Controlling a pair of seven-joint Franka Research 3 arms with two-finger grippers.
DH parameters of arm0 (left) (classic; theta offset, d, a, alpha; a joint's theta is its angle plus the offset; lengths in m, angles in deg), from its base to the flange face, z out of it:
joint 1: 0 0.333 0 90
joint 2: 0 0 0 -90
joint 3: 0 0.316 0.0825 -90
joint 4: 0 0 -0.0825 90
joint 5: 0 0.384 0 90
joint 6: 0 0 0.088 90
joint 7: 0 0.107 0 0
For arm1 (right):
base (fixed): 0 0 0 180
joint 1: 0 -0.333 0 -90
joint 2: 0 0 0 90
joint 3: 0 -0.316 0.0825 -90
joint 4: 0 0 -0.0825 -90
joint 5: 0 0.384 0 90
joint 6: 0 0 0.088 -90
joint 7: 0 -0.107 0 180
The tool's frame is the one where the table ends.
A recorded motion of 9 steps. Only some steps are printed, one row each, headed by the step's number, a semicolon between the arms.
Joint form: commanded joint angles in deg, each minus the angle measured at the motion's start. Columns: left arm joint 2, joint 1, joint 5, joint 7, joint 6, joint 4, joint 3; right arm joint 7, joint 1, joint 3, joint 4, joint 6, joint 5, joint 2.
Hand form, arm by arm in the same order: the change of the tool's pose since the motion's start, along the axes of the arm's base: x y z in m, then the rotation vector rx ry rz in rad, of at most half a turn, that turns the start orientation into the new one. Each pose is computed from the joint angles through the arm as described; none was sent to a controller.
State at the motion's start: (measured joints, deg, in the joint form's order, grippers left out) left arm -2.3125 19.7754 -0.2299 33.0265 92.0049 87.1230 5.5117; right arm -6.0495 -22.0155 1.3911 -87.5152 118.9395 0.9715 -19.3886
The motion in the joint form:
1: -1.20 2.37 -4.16 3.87 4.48 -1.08 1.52; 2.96 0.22 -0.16 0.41 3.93 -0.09 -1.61
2: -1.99 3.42 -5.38 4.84 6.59 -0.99 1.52; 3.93 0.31 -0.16 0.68 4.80 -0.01 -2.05
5: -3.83 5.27 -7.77 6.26 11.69 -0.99 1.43; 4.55 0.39 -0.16 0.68 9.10 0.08 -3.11
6: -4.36 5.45 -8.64 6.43 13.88 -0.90 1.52; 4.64 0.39 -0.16 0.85 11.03 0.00 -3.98
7: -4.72 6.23 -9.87 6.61 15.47 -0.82 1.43; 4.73 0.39 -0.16 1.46 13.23 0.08 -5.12
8: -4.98 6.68 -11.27 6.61 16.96 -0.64 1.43; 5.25 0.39 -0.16 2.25 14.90 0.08 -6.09
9: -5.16 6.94 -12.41 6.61 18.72 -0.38 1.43; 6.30 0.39 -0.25 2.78 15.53 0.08 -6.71
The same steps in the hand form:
1: -0.0013 0.0343 0.0049 -0.0203 -0.0989 0.0024; 0.0104 0.0028 -0.0082 0.0043 -0.0496 0.0491
2: 0.0012 0.0456 -0.0001 -0.0240 -0.1273 0.0068; 0.0135 0.0029 -0.0094 0.0056 -0.0623 0.0633
5: 0.0088 0.0674 -0.0097 -0.0212 -0.1955 0.0228; 0.0216 0.0049 -0.0137 0.0217 -0.1167 0.0707
6: 0.0128 0.0722 -0.0118 -0.0172 -0.2259 0.0298; 0.0262 0.0066 -0.0189 0.0263 -0.1378 0.0723
7: 0.0131 0.0796 -0.0131 -0.0218 -0.2537 0.0445; 0.0323 0.0090 -0.0231 0.0357 -0.1654 0.0728
8: 0.0141 0.0845 -0.0143 -0.0305 -0.2815 0.0593; 0.0377 0.0110 -0.0247 0.0409 -0.1913 0.0811
9: 0.0157 0.0880 -0.0148 -0.0332 -0.3109 0.0712; 0.0403 0.0131 -0.0264 0.0391 -0.2021 0.0998

